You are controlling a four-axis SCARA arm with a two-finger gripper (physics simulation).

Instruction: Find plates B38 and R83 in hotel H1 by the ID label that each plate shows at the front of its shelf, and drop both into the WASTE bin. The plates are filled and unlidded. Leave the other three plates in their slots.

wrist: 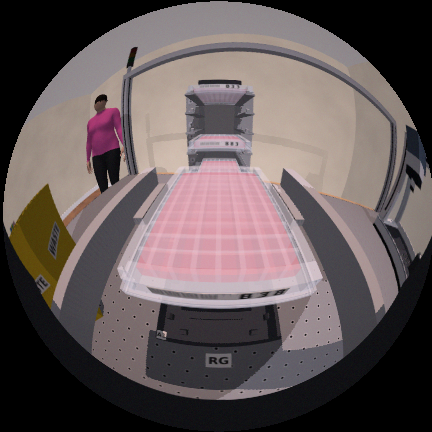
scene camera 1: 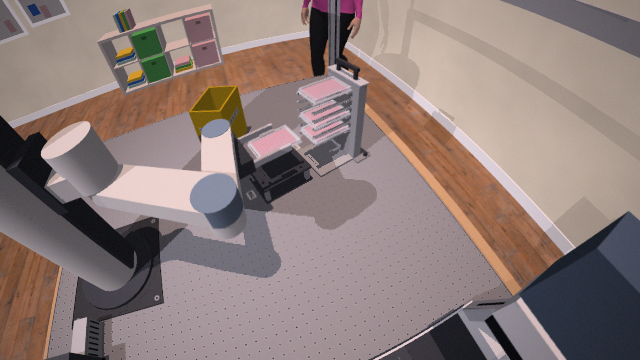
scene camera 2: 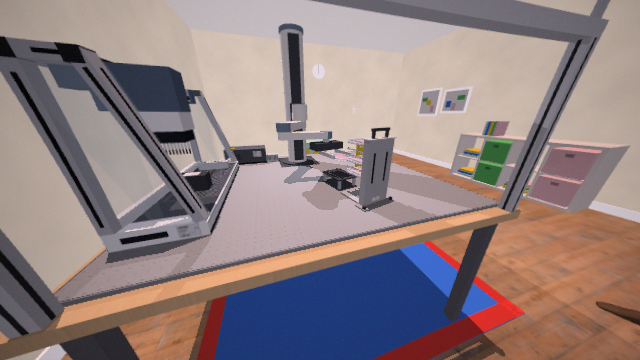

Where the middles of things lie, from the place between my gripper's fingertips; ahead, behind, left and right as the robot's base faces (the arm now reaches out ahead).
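Plate B83 (wrist: pixel 203 142) is 150 mm ahead of my hand, 30 mm to the left of it and 10 mm above it. Plate B33 (scene camera 1: pixel 318 92) is 90 mm higher than my hand, and it is also 150 mm ahead of it and 30 mm to the left of it. As for the plate B38 (scene camera 1: pixel 283 135), my hand is 10 mm above it, 20 mm past it and 10 mm to the left of it.
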